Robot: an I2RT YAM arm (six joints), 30 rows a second.
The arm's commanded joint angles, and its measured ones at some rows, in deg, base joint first. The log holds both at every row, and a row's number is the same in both.
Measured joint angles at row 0:
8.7, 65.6, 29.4, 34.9, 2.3, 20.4
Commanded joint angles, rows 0 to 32:
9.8, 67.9, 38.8, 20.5, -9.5, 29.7
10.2, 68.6, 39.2, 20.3, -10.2, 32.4
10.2, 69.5, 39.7, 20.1, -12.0, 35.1
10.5, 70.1, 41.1, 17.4, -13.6, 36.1
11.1, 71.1, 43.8, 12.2, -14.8, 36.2
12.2, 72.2, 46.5, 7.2, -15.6, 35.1
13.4, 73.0, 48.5, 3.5, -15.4, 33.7
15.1, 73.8, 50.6, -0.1, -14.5, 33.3
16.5, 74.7, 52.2, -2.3, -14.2, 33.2
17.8, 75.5, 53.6, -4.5, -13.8, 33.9
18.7, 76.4, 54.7, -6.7, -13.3, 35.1
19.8, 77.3, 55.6, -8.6, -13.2, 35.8
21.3, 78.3, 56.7, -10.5, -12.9, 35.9
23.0, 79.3, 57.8, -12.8, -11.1, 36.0
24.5, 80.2, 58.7, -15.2, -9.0, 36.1
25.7, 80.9, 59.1, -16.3, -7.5, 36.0
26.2, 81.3, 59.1, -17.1, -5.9, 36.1
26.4, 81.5, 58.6, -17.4, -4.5, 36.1
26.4, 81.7, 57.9, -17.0, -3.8, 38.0
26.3, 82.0, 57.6, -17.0, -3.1, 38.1
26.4, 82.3, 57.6, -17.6, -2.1, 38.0
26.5, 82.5, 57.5, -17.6, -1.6, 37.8
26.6, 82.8, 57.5, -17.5, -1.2, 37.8
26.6, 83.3, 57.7, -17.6, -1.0, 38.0
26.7, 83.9, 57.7, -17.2, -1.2, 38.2
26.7, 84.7, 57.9, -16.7, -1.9, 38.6
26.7, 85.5, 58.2, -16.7, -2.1, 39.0
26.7, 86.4, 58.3, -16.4, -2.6, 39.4
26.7, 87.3, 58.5, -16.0, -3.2, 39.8
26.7, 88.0, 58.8, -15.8, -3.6, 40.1
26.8, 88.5, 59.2, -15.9, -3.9, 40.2
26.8, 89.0, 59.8, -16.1, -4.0, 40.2
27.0, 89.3, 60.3, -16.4, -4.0, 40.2
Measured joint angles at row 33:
26.6, 88.7, 57.6, -15.4, -3.6, 39.3
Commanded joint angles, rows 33 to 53:
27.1, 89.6, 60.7, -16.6, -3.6, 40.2
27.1, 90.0, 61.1, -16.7, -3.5, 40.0
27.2, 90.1, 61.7, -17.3, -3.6, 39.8
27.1, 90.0, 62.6, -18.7, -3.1, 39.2
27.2, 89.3, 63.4, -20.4, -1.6, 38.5
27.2, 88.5, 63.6, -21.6, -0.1, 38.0
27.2, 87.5, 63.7, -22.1, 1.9, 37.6
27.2, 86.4, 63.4, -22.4, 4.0, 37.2
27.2, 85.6, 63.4, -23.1, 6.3, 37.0
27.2, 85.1, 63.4, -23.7, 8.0, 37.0
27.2, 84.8, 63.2, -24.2, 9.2, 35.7
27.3, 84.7, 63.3, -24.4, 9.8, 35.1
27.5, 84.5, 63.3, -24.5, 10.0, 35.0
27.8, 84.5, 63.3, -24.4, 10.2, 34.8
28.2, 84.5, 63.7, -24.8, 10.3, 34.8
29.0, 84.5, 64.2, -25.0, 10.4, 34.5
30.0, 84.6, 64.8, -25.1, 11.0, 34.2
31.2, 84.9, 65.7, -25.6, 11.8, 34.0
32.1, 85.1, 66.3, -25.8, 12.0, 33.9
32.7, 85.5, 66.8, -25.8, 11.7, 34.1
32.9, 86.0, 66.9, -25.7, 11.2, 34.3
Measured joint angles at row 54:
31.4, 85.5, 64.5, -24.4, 9.8, 35.1
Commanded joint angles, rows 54 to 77:
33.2, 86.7, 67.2, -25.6, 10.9, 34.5
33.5, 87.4, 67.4, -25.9, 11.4, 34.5
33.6, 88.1, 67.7, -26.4, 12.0, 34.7
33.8, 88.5, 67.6, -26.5, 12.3, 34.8
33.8, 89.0, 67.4, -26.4, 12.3, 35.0
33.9, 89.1, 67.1, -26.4, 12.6, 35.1
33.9, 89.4, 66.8, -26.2, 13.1, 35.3
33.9, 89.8, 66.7, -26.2, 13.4, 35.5
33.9, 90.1, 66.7, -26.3, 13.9, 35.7
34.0, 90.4, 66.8, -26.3, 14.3, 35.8
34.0, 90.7, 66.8, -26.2, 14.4, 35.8
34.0, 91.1, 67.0, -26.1, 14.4, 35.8
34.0, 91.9, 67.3, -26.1, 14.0, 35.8
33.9, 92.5, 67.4, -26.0, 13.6, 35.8
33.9, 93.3, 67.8, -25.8, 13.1, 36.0
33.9, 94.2, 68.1, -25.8, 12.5, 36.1
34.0, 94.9, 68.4, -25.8, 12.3, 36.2
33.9, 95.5, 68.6, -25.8, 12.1, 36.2
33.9, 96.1, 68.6, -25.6, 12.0, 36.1
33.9, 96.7, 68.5, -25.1, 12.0, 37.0
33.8, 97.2, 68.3, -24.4, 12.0, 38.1
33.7, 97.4, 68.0, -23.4, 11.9, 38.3
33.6, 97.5, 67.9, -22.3, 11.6, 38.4
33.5, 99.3, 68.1, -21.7, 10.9, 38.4
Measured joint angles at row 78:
33.9, 96.6, 68.0, -22.2, 11.7, 36.8
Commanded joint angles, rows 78 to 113:
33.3, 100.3, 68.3, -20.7, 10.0, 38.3
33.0, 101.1, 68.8, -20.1, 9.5, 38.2
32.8, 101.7, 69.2, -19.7, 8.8, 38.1
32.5, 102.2, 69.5, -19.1, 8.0, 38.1
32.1, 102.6, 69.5, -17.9, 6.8, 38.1
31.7, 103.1, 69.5, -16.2, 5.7, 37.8
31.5, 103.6, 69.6, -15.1, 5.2, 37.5
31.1, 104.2, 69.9, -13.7, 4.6, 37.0
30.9, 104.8, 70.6, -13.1, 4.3, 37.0
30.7, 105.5, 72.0, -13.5, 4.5, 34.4
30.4, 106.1, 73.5, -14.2, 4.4, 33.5
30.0, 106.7, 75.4, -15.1, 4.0, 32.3
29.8, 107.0, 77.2, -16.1, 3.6, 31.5
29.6, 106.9, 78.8, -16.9, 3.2, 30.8
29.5, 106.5, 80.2, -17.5, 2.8, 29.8
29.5, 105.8, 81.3, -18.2, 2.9, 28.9
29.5, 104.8, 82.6, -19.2, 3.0, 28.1
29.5, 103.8, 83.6, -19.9, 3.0, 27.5
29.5, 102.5, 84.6, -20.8, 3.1, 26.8
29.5, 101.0, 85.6, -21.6, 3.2, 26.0
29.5, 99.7, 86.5, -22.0, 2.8, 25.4
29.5, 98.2, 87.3, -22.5, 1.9, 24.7
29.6, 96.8, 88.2, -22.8, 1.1, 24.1
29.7, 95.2, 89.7, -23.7, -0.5, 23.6
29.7, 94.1, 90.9, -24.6, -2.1, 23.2
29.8, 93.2, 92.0, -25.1, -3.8, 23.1
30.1, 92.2, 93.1, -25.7, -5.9, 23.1
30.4, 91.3, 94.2, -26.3, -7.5, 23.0
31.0, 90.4, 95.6, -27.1, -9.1, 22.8
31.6, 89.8, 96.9, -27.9, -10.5, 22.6
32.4, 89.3, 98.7, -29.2, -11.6, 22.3
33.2, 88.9, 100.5, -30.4, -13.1, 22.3
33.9, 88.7, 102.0, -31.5, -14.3, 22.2
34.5, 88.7, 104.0, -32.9, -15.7, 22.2
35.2, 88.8, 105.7, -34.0, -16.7, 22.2
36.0, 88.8, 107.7, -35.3, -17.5, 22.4
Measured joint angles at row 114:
34.3, 89.6, 103.8, -29.9, -11.6, 23.5
